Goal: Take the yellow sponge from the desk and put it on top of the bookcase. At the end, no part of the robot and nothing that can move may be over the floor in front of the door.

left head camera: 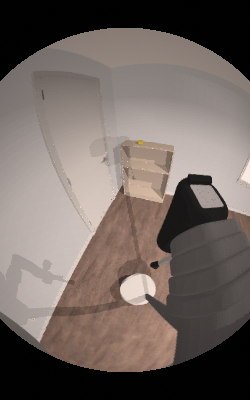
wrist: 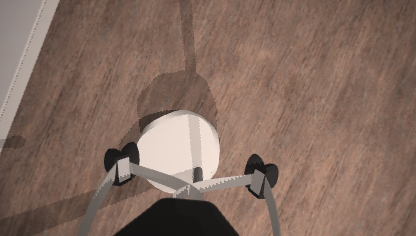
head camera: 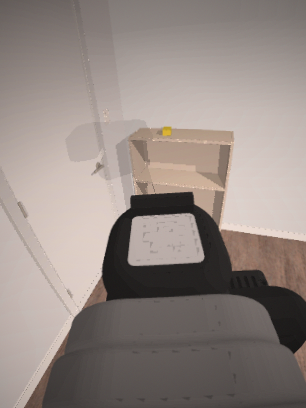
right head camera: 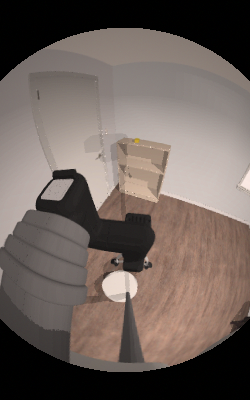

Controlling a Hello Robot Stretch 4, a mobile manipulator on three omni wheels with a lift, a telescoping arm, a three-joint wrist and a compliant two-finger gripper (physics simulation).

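Places are measured from the robot's base along level axes (x ahead, y left, z up), in metres.
Where they show: gripper, fingertip midpoint: [left head camera: 168,264] [wrist: 193,162]; robot's base, origin of the base link: [left head camera: 136,288] [wrist: 181,147] [right head camera: 120,285].
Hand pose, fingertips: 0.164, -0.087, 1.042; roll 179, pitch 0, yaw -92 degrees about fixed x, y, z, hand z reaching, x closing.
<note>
Each offset is from my fingertips to the centre of the thing, as dx, dy, dz. "spot": to the spot under its first point. Level surfaces: height alone.
The yellow sponge {+1.578, -0.005, +0.013} [head camera: 167,131] [left head camera: 140,142] [right head camera: 137,140] rests on top of the bookcase {spot: +1.482, -0.292, -0.010} [head camera: 205,135] [left head camera: 159,146] [right head camera: 156,145], toward its left end. My gripper [right head camera: 132,263] [wrist: 193,162] is open and empty. It points down over the floor, close to my body and well away from the bookcase and the sponge. The closed-looking door [head camera: 50,150] [left head camera: 75,125] [right head camera: 70,120] is ahead on the left, beside the bookcase. Its near bottom corner lies farther ahead than my fingers in the left head view. The arm hides part of the bookcase in the head view. The desk does not show.
A white round disc [left head camera: 135,289] [right head camera: 117,286] [wrist: 162,145] is low beneath the gripper. The left wall's baseboard {spot: +0.226, +0.923, -1.010} [wrist: 25,65] runs left of the fingers. Brown floor {dz -1.070} [right head camera: 195,250] lies right of the gripper. Dark shadows of the robot fall on the floor and left wall.
</note>
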